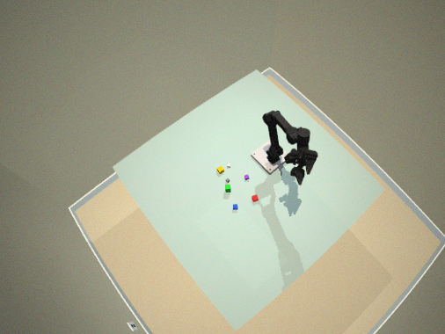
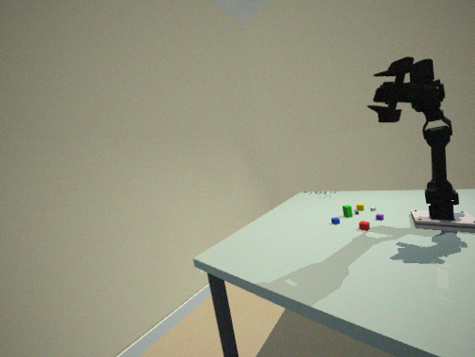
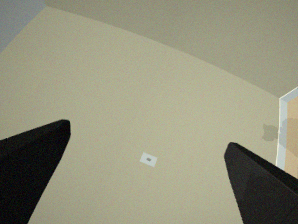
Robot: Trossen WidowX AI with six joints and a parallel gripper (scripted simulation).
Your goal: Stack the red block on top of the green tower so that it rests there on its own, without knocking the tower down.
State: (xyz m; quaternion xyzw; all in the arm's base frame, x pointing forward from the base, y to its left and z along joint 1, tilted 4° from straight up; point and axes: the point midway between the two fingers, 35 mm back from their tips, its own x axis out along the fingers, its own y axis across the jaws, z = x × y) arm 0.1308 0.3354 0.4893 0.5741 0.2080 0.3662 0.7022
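My gripper tip is now 9 cm short of the red block, 18 cm to the left of it and 53 cm above it. The rest, counted from my gripper tip: purple cube 5 cm ahead, 32 cm to the right, 54 cm below; small grey cube 16 cm ahead, 37 cm to the right, 54 cm below; blue cube 22 cm ahead, 21 cm to the right, 53 cm below.
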